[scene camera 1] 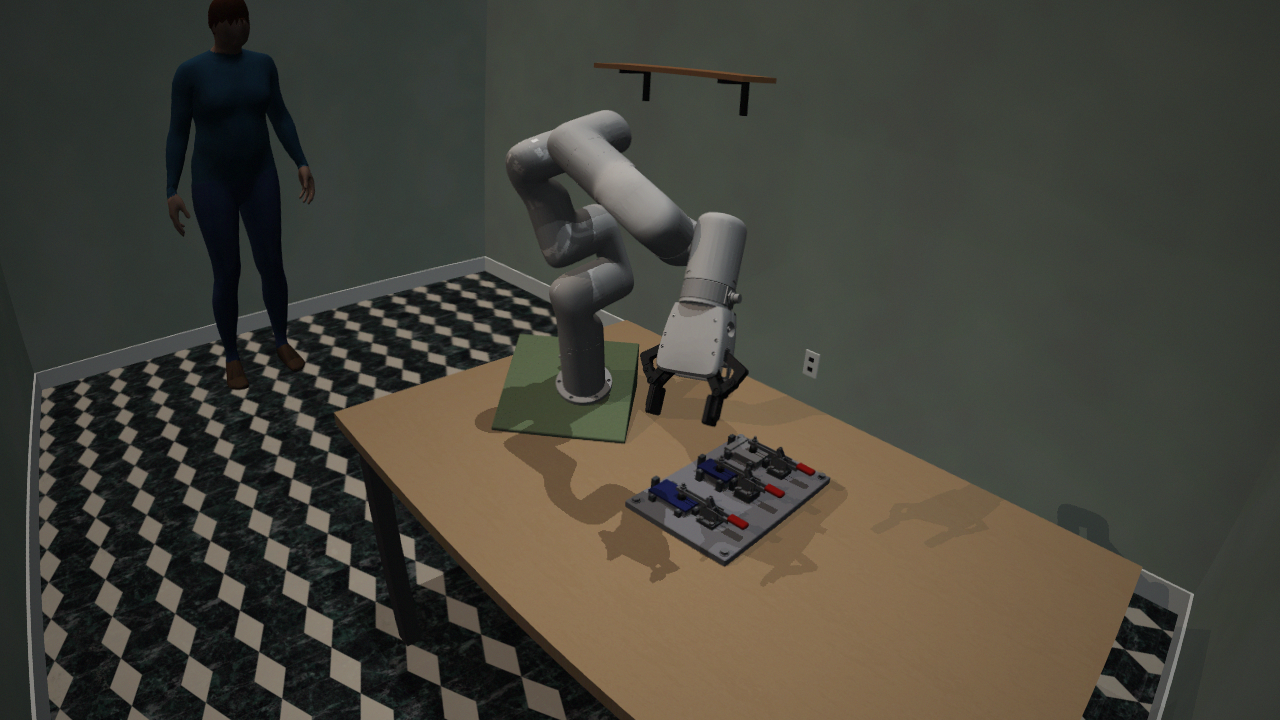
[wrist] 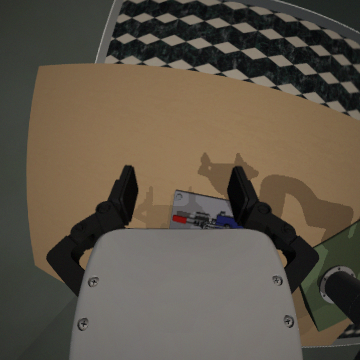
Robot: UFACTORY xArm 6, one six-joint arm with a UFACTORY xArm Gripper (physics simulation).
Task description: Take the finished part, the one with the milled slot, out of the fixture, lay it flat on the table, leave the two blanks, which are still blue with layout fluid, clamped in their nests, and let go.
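Where they show: gripper, fingertip midpoint: [scene camera 1: 679,419] [wrist: 182,177]; arm's base, link origin: [scene camera 1: 584,383] [wrist: 336,283].
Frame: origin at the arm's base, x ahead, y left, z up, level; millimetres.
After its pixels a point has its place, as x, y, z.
Note:
The grey fixture plate [scene camera 1: 698,537] @(512, -82, -45) [wrist: 192,201] @(530, -73, -45) lies on the table with three clamp nests in a row. Blue blanks sit in the near nest [scene camera 1: 671,494] @(403, -59, -29) and the middle nest [scene camera 1: 716,469] @(400, 49, -15). A grey part [scene camera 1: 742,452] @(371, 144, -24) sits in the far nest; it is too small to tell its slot. Each nest has a toggle clamp with a red handle. In the wrist view a blue blank [wrist: 225,219] @(431, -65, -29) shows partly beside a finger; the far nests are hidden by the gripper body. My gripper [scene camera 1: 683,411] @(555, -187, 246) [wrist: 182,177] @(555, -187, 246) is open and empty, above the table and behind the fixture's far side.
The wooden table [scene camera 1: 939,608] @(890, 142, -60) [wrist: 90,125] @(907, -168, -60) bears the green base board [scene camera 1: 528,394] @(-44, -118, -16) [wrist: 320,310] @(6, 99, 23) under the arm, left of the fixture. A wall shelf [scene camera 1: 684,71] hangs behind the arm. A person [scene camera 1: 234,125] stands on the floor, away from the table.

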